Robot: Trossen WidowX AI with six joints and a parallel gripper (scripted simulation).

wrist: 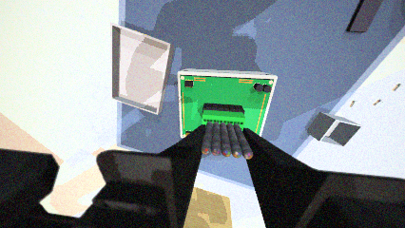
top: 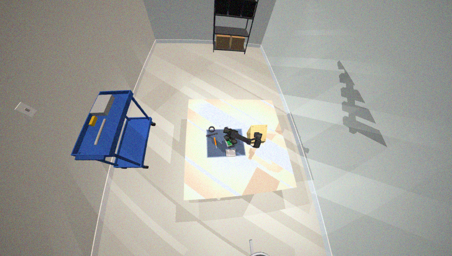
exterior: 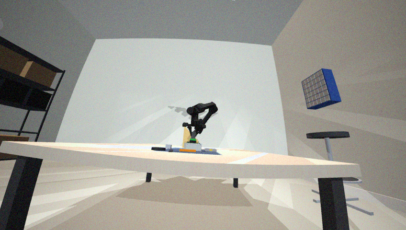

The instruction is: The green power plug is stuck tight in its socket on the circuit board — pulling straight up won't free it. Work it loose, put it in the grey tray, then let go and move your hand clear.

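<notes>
The green power plug lies 20 mm below my gripper tip. From my gripper tip the other things lie so: blue mat: 50 mm ahead, 100 mm below; then dark bar: 210 mm ahead, 110 mm to the right, 100 mm below.
</notes>
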